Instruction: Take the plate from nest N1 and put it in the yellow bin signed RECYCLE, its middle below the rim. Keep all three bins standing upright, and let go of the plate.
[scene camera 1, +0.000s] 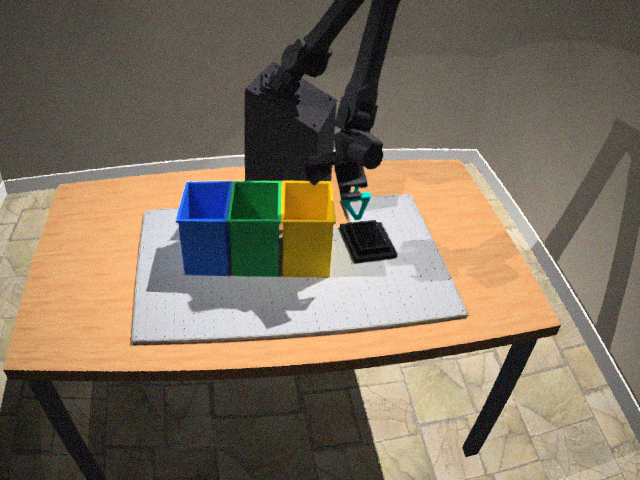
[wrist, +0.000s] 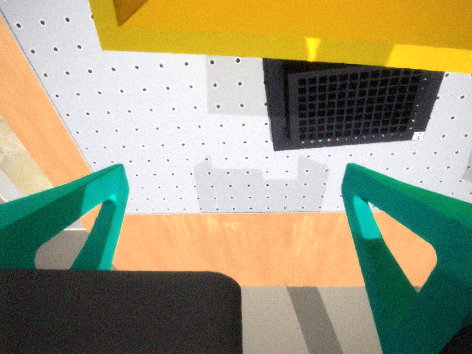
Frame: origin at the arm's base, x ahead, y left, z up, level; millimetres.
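Where they show: gripper, fingertip midpoint: (scene camera 1: 355, 209) (wrist: 235, 175); arm's base, link origin: (scene camera 1: 279, 89).
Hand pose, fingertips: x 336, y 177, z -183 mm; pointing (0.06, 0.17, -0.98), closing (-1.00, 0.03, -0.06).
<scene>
Things, the pixels of their top centre, and the offset from my fingertips. "spot": a spot on its surface instead. Level surfaces: height alone.
- black plate, top centre: (wrist: 355, 106) (scene camera 1: 368, 234) 103 mm back, 66 mm left, 160 mm down
- black nest, surface spot: (wrist: 278, 125) (scene camera 1: 384, 254) spot: 34 mm back, 100 mm left, 174 mm down
- yellow bin, top centre: (scene camera 1: 307, 200) 50 mm back, 112 mm right, 6 mm down
- green bin, top centre: (scene camera 1: 255, 200) 57 mm back, 243 mm right, 6 mm down
- blue bin, top centre: (scene camera 1: 205, 200) 64 mm back, 374 mm right, 6 mm down
- pale perforated board, surface height: 186 mm down
- wooden table, surface height: 199 mm down
A black plate (scene camera 1: 368, 235) (wrist: 355, 107) with a grid of small wells sits in a black nest (scene camera 1: 383, 256) (wrist: 278, 125) to the right of the yellow bin in the scene view. The yellow bin (scene camera 1: 306, 250) (wrist: 200, 45) stands upright; its rim hides one edge of the nest in the wrist view. No sign on it can be read. My gripper (scene camera 1: 356, 210) (wrist: 235, 175) is open and empty. In the scene view its teal fingers show just beyond the nest, right of the yellow bin, pointing down. The plate shows up and right of the middle between the fingertips in the wrist view.
A green bin (scene camera 1: 254, 250) and a blue bin (scene camera 1: 205, 250) stand upright in a row left of the yellow bin. All stand on a pale perforated board (scene camera 1: 361, 310) (wrist: 150, 120) on the wooden table (scene camera 1: 77, 310) (wrist: 165, 245). The arm's dark base block (scene camera 1: 279, 139) stands behind the bins.
</scene>
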